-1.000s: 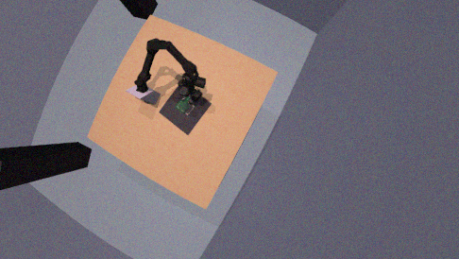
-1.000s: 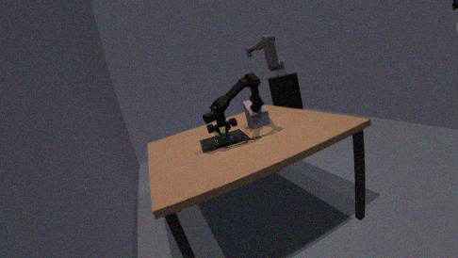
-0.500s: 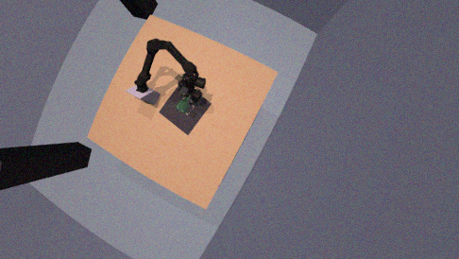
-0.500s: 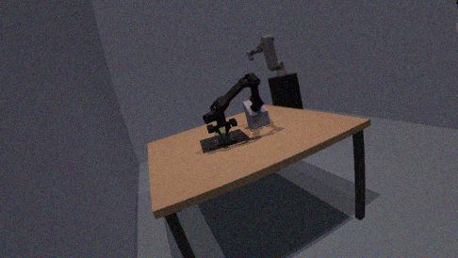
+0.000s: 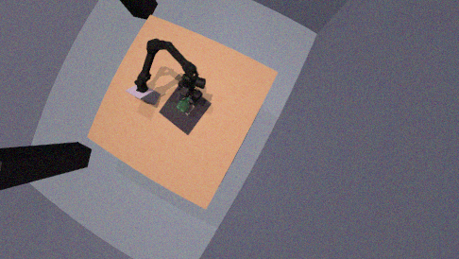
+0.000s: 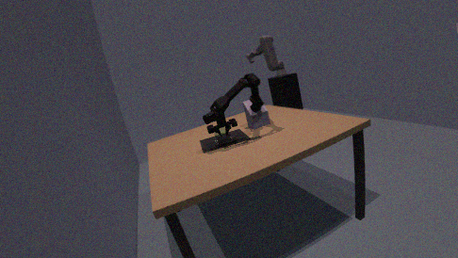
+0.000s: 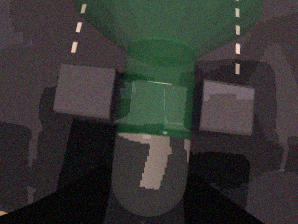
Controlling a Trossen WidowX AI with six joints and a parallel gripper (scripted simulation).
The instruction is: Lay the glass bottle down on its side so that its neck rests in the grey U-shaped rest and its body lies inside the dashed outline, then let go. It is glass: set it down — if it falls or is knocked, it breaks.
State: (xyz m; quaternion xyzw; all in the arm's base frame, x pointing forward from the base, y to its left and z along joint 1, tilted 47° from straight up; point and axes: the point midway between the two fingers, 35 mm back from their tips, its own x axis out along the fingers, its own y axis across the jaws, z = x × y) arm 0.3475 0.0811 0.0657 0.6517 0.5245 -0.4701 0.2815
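My gripper tip is 50 mm to the left of the green glass bottle and 10 mm past it. The rest, counted from my gripper tip: dark mat 100 mm to the right, 50 mm below, 30 mm behind.
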